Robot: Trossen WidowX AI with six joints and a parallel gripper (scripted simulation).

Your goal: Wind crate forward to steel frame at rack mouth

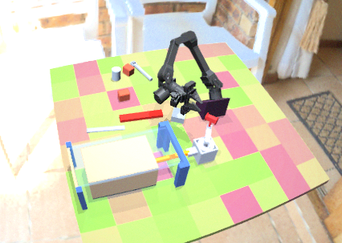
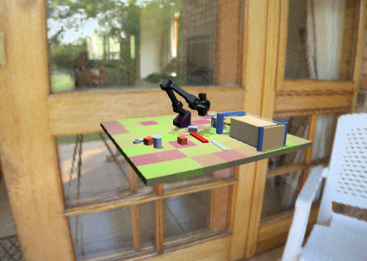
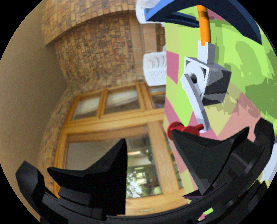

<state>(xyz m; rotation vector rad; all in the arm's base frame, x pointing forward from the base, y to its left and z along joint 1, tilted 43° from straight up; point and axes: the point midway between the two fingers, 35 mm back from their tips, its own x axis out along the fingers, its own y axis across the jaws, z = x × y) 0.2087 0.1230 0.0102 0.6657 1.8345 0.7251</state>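
Now: the winch handle 10 cm below my gripper tip, 6 cm to the left of it and 3 cm behind it. From my gripper tip the other things lie so: grey block 20 cm below, 15 cm to the right, 1 cm ahead; then grey winch 18 cm below, 11 cm to the left; then red grip 8 cm below, 5 cm behind, 3 cm to the left.
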